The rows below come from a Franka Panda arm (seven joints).
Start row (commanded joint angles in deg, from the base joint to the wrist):
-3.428, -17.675, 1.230, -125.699, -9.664, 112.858, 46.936
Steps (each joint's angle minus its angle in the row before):
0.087, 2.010, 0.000, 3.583, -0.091, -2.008, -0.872
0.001, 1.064, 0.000, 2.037, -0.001, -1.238, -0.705
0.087, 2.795, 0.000, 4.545, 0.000, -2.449, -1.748
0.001, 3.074, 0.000, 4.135, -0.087, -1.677, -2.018
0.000, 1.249, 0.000, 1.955, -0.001, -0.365, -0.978
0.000, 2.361, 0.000, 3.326, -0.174, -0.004, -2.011
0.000, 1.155, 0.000, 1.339, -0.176, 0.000, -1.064
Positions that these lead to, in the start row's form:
-3.341, -15.665, 1.230, -122.116, -9.755, 110.850, 46.064
-3.340, -14.601, 1.230, -120.079, -9.756, 109.612, 45.359
-3.253, -11.806, 1.230, -115.534, -9.756, 107.163, 43.611
-3.252, -8.732, 1.230, -111.399, -9.843, 105.486, 41.593
-3.252, -7.483, 1.230, -109.444, -9.844, 105.121, 40.615
-3.252, -5.122, 1.230, -106.118, -10.018, 105.117, 38.604
-3.252, -3.967, 1.230, -104.779, -10.194, 105.117, 37.540

